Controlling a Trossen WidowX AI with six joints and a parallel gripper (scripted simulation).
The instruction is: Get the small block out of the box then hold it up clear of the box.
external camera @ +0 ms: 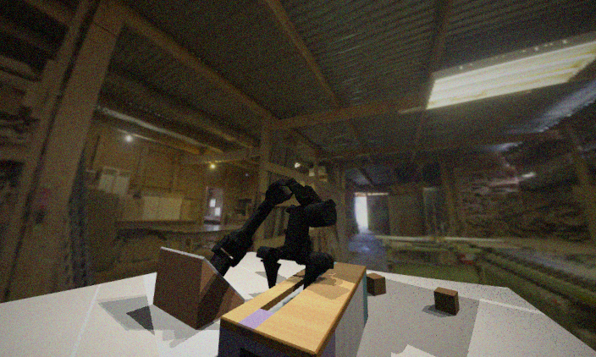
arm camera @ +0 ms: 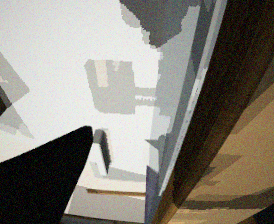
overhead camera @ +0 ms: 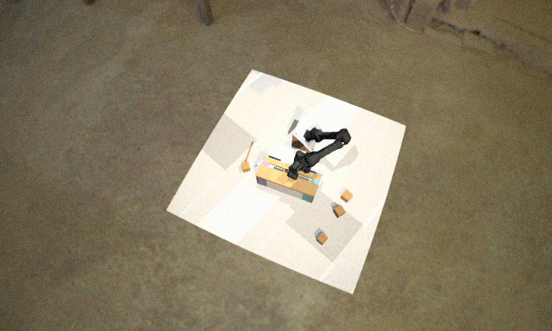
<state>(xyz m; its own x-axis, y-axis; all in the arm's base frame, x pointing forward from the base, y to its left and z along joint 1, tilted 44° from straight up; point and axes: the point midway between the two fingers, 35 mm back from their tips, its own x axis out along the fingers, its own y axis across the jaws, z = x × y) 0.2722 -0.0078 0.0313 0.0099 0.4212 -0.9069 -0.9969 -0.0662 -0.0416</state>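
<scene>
Right now the tan block is 50 mm ahead of my gripper tip and 20 mm to the right of it. The rest, counted from my gripper tip: box (30 mm ahead, 20 mm below).
</scene>
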